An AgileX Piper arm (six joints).
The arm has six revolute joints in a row. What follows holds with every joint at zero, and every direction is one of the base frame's. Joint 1 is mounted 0.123 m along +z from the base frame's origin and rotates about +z. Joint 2 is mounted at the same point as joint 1 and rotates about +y. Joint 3 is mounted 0.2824 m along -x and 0.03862 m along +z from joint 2 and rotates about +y. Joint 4 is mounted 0.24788 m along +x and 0.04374 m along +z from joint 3 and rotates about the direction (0.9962, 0, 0.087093). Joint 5 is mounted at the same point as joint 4 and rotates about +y. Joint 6 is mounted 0.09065 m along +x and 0.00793 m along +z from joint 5 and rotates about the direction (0.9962, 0, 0.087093). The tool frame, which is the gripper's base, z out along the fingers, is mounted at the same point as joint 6; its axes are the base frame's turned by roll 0, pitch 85 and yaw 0 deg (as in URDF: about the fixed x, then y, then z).
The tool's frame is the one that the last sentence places.
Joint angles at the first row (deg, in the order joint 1, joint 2, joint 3, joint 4, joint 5, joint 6):
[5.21, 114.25, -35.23, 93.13, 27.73, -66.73]
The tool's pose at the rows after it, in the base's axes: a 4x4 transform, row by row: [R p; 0 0 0 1], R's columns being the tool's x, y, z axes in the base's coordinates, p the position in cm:
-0.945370 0.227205 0.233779 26.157; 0.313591 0.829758 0.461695 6.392; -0.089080 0.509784 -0.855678 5.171; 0 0 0 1
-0.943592 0.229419 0.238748 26.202; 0.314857 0.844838 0.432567 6.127; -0.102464 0.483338 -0.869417 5.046; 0 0 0 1
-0.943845 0.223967 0.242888 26.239; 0.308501 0.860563 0.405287 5.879; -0.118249 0.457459 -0.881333 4.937; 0 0 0 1
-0.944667 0.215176 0.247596 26.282; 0.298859 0.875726 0.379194 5.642; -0.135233 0.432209 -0.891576 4.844; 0 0 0 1
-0.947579 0.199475 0.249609 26.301; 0.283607 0.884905 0.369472 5.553; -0.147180 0.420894 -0.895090 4.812; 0 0 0 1
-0.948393 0.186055 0.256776 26.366; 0.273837 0.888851 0.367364 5.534; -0.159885 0.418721 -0.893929 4.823; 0 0 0 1
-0.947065 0.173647 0.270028 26.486; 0.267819 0.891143 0.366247 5.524; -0.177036 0.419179 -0.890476 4.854; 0 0 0 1
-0.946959 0.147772 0.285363 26.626; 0.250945 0.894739 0.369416 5.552; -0.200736 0.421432 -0.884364 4.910; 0 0 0 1
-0.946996 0.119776 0.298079 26.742; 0.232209 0.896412 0.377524 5.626; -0.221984 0.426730 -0.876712 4.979; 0 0 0 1
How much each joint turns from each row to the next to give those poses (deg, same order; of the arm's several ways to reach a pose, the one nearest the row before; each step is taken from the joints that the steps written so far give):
[0.00, 0.00, 0.01, 0.63, -1.66, -1.16]
[0.00, 0.00, 0.00, 0.05, -1.86, -0.34]
[0.00, 0.00, 0.01, 0.03, -1.73, -0.76]
[0.00, 0.00, -0.01, 0.19, -1.62, -1.10]
[0.00, 0.00, 0.00, 0.12, -0.60, -1.22]
[0.00, 0.00, 0.00, 1.20, -0.14, -1.93]
[0.00, 0.00, 0.00, 2.29, -0.04, -2.86]
[0.00, 0.00, 0.00, 2.67, 0.26, -3.94]
[0.00, 0.00, 0.00, 2.17, 0.60, -3.51]

